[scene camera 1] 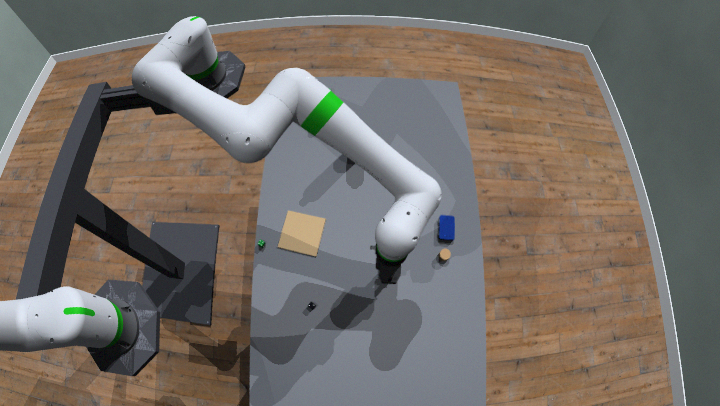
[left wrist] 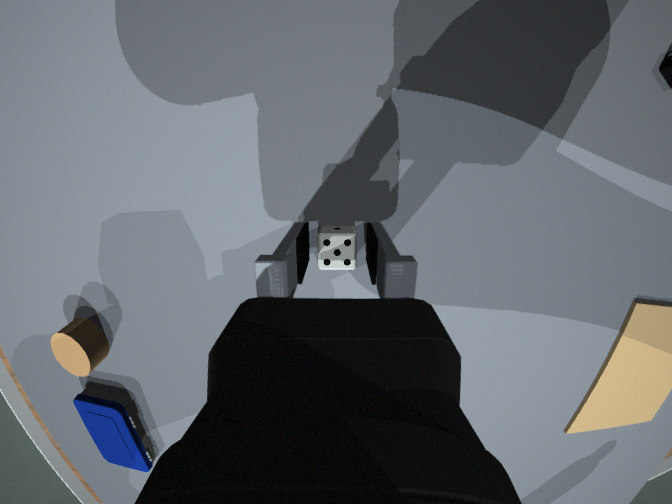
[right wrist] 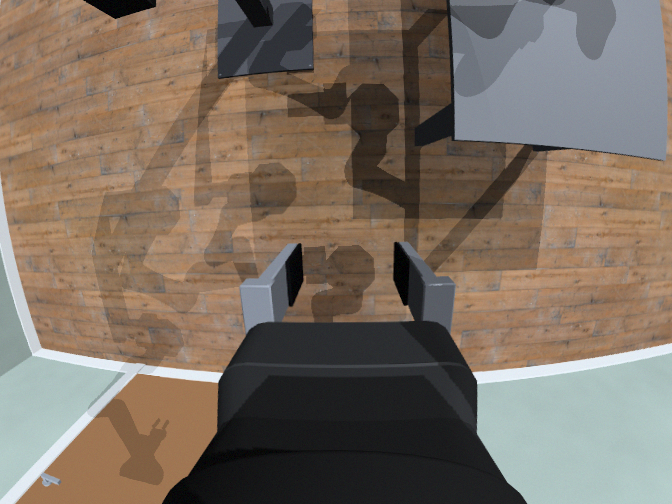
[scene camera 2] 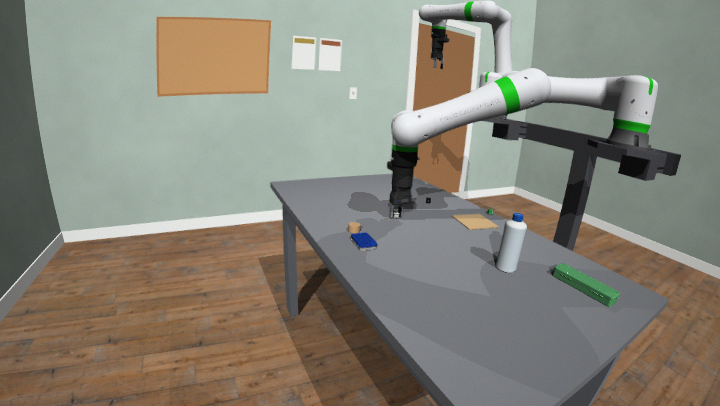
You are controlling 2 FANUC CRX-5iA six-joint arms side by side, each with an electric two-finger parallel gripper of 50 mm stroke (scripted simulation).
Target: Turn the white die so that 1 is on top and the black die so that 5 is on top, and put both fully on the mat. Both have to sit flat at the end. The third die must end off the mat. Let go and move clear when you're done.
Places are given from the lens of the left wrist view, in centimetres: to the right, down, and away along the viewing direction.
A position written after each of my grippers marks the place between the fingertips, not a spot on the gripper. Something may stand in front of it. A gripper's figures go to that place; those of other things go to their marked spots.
my left gripper (left wrist: 337, 241): 0, -1, 17
tan cylinder (left wrist: 81, 346): -18, 7, 17
blue box (left wrist: 111, 420): -19, 14, 20
The marked spots on the blue box and the tan cylinder are 8 cm apart.
